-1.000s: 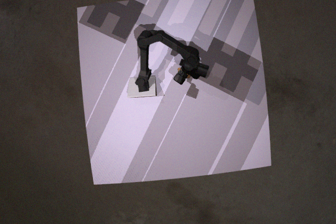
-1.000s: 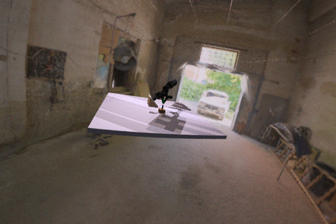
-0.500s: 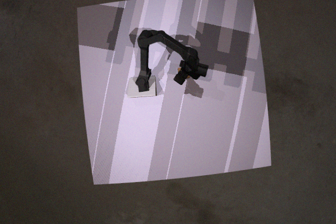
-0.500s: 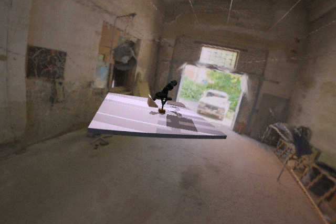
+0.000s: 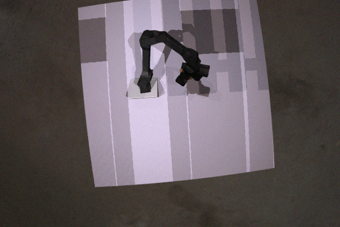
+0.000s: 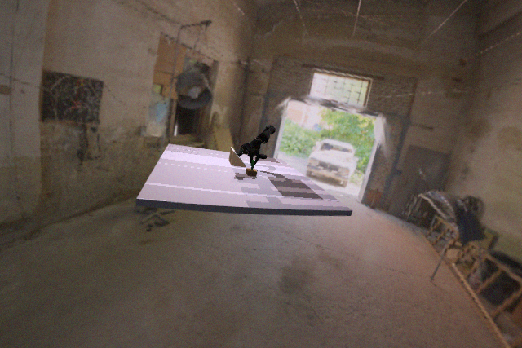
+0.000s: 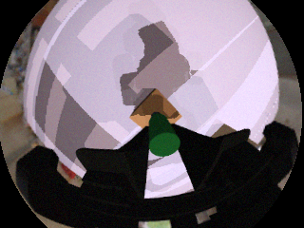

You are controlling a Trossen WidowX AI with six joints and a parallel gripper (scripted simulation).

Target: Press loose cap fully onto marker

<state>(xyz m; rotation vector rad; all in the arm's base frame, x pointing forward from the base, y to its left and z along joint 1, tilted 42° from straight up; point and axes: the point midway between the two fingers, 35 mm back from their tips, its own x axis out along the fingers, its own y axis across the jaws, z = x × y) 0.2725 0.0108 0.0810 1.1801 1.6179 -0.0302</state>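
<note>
Right now the holder block is 7 cm below my gripper tip. The rest, counted from my gripper tip: green marker cap 1 cm above.
</note>
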